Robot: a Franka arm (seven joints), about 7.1 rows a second.
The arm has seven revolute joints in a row. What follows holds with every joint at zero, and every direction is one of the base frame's. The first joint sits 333 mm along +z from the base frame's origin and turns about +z. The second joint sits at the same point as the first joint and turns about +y. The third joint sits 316 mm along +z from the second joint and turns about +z. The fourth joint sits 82.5 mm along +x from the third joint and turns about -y. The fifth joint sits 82.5 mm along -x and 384 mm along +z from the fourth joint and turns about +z. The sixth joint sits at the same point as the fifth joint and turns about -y. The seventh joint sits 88 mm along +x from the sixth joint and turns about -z. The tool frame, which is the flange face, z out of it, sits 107 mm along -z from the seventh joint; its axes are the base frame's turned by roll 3.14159, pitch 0 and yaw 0 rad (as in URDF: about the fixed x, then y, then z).
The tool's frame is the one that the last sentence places.
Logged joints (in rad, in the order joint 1, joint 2, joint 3, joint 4, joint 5, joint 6, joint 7), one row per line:
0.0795, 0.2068, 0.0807, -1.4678, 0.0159, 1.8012, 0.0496
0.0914, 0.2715, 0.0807, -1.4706, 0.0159, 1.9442, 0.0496
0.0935, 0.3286, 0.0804, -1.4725, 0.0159, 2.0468, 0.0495
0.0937, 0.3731, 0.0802, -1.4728, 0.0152, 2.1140, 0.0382
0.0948, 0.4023, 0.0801, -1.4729, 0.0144, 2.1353, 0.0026
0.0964, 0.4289, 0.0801, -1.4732, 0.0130, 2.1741, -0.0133
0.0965, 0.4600, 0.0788, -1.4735, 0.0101, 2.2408, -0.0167
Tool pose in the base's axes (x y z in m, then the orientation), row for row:
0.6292, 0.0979, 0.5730, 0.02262, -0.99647, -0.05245, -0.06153
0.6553, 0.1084, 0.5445, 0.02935, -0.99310, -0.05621, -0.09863
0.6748, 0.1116, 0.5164, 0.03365, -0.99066, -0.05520, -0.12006
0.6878, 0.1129, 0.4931, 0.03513, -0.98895, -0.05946, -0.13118
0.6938, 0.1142, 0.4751, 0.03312, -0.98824, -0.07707, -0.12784
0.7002, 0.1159, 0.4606, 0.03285, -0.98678, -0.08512, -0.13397
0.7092, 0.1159, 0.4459, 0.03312, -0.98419, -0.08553, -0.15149
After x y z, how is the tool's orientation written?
As a quaternion, w x y z.
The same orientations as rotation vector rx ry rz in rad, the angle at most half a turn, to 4 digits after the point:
-3.0862, -0.1624, -0.1906
-3.0629, -0.1734, -0.3042
-3.0473, -0.1698, -0.3693
-3.0393, -0.1827, -0.4031
-3.0408, -0.2371, -0.3934
-3.0368, -0.2620, -0.4123
-3.0284, -0.2632, -0.4661

